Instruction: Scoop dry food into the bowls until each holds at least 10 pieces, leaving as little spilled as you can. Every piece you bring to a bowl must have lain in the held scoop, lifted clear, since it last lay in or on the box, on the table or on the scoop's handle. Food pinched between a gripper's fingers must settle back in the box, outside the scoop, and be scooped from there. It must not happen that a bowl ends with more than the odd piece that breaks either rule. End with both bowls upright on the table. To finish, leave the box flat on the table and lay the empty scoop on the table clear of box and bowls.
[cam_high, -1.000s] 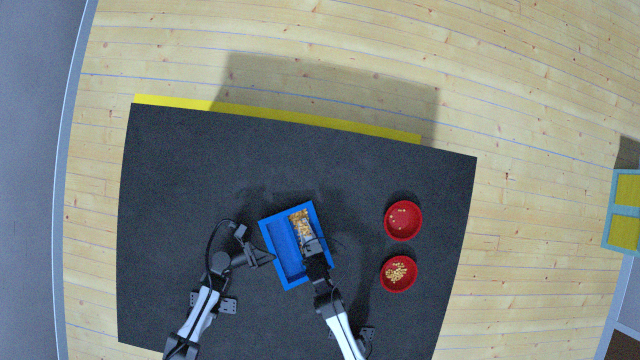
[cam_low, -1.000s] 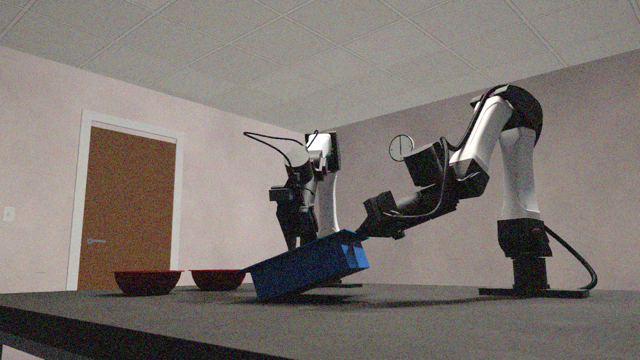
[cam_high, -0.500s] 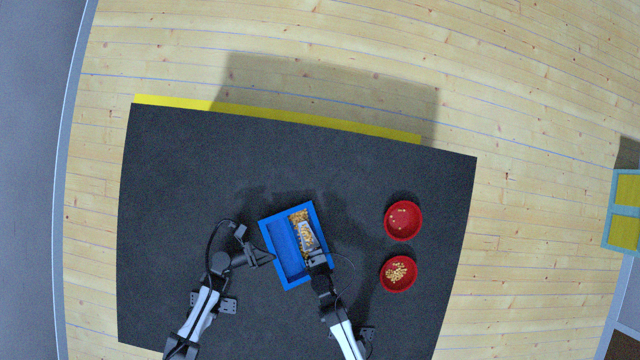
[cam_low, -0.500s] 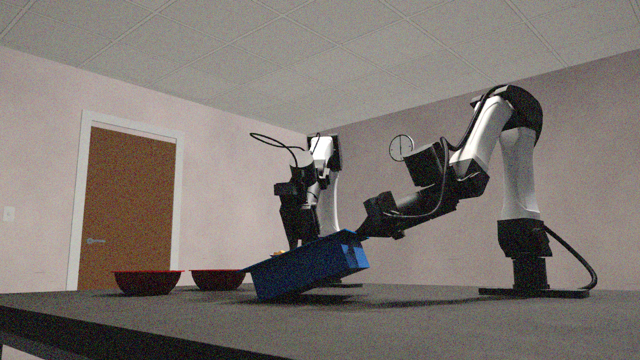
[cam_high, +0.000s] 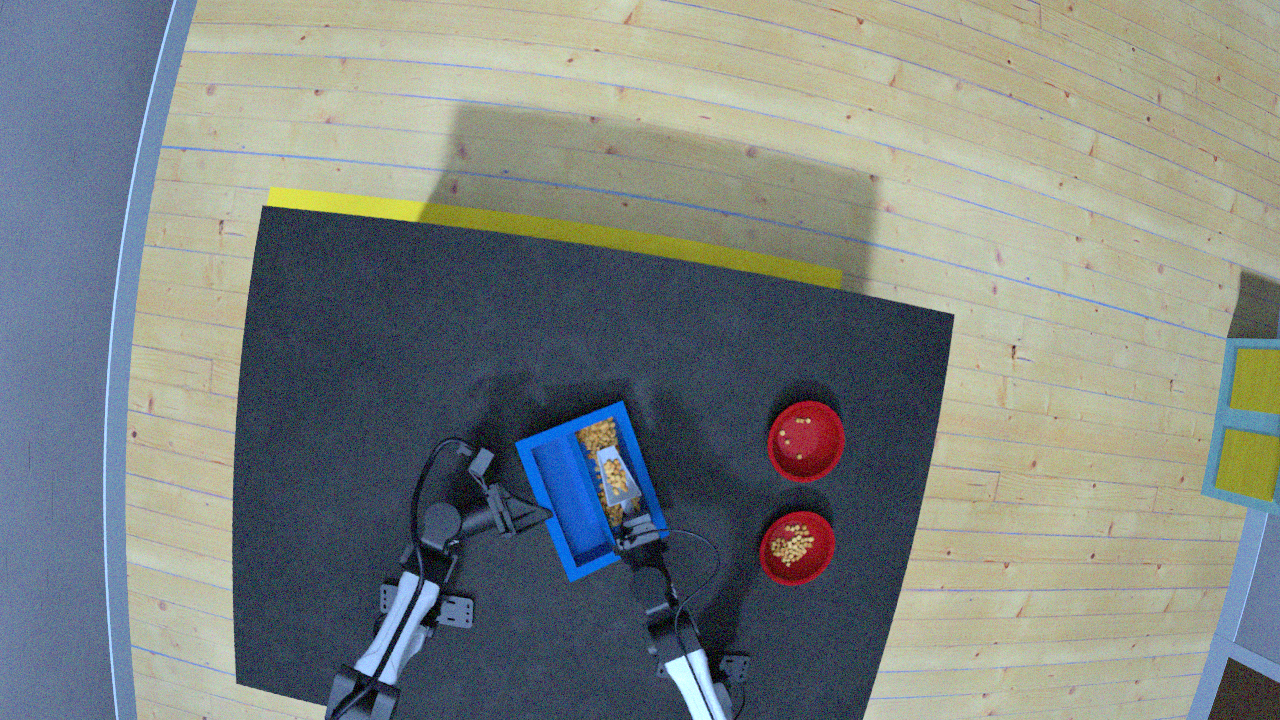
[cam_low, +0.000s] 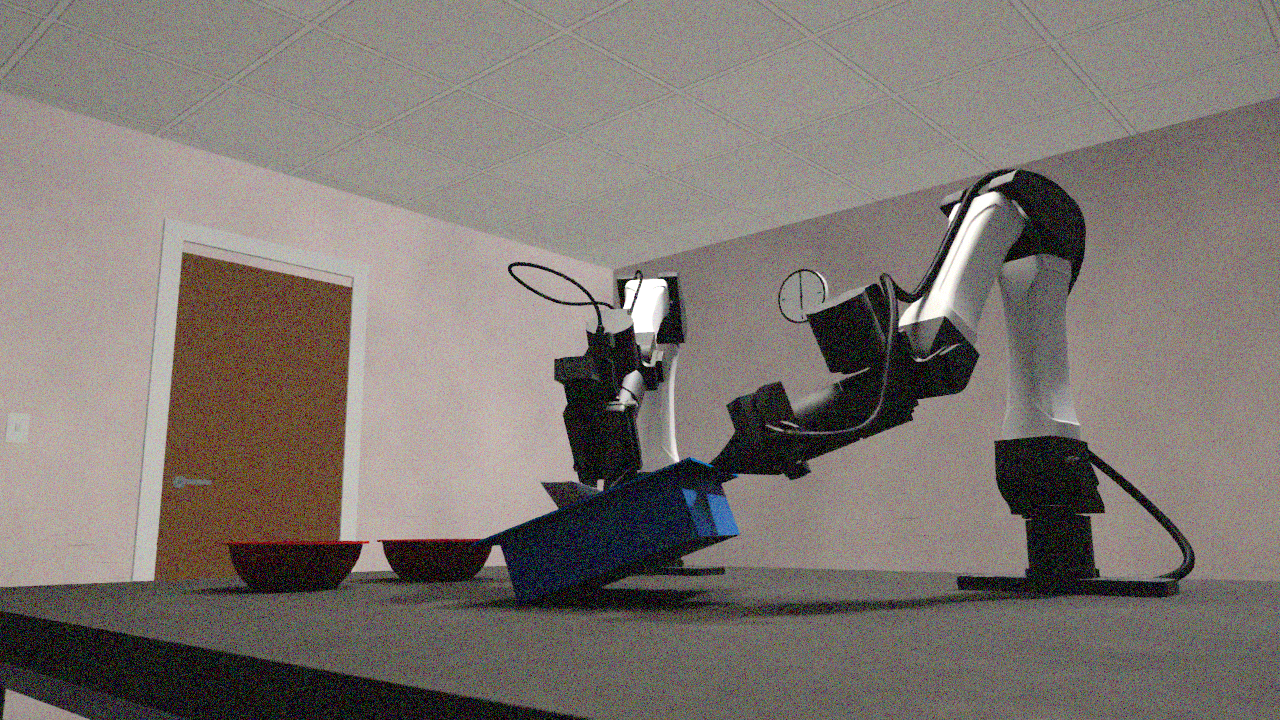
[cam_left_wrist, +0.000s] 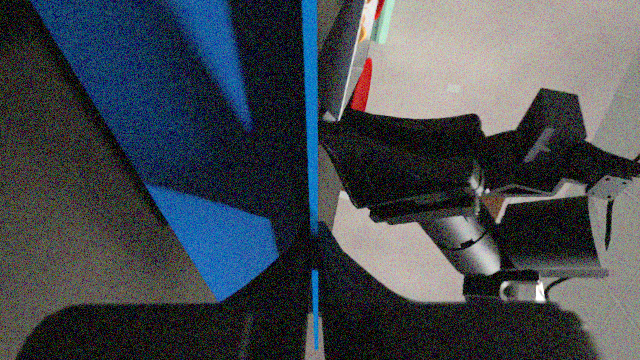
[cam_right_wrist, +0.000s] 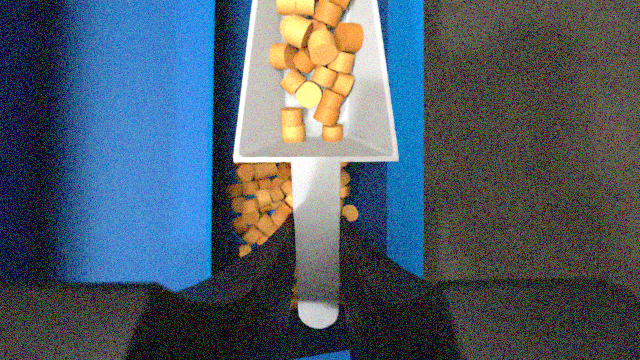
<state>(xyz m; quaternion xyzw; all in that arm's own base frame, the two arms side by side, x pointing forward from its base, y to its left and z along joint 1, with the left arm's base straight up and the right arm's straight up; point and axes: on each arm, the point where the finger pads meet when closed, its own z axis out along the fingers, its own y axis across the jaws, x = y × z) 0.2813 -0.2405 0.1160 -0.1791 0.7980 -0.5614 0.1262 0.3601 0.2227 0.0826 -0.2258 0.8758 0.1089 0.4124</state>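
My right gripper is now 2 cm short of the blue box, 8 cm to the right of it and 1 cm above it. Round my right hand: grey scoop 4 cm ahead, 3 cm to the left, 1 cm above.
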